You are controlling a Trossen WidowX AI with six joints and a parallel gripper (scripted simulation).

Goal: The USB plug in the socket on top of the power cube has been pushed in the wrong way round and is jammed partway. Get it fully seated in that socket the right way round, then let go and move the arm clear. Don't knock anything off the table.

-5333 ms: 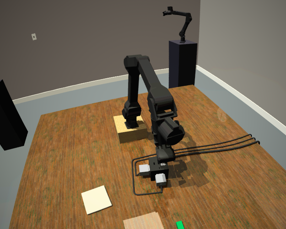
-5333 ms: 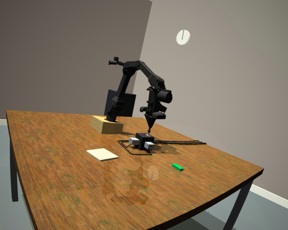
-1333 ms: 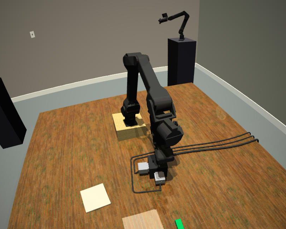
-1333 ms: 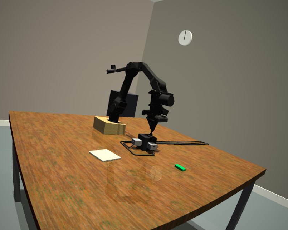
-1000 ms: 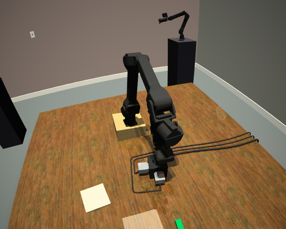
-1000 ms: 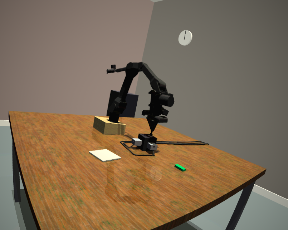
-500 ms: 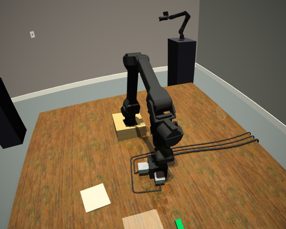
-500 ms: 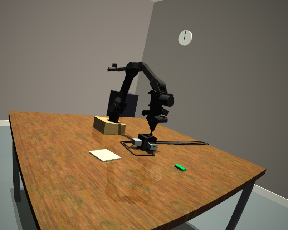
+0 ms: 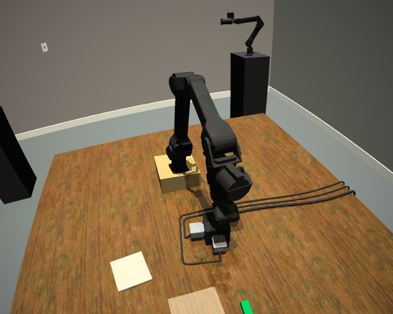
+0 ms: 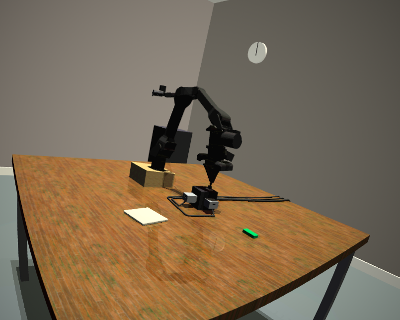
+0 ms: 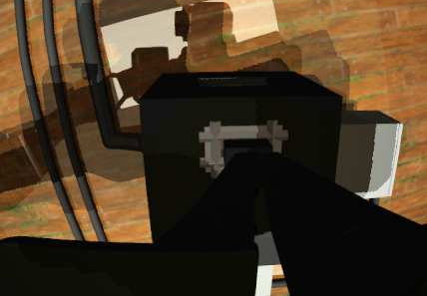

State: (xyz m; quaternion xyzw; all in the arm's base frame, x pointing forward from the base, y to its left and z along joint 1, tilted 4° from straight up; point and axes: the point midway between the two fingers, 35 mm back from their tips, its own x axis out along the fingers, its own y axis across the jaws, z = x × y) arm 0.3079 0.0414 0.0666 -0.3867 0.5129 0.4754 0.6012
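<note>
Right now my gripper tip is 20 mm above the USB plug. From my gripper tip the other things lie so: metal socket frame 30 mm below; green block 270 mm ahead, 100 mm below, 50 mm to the right.
</note>
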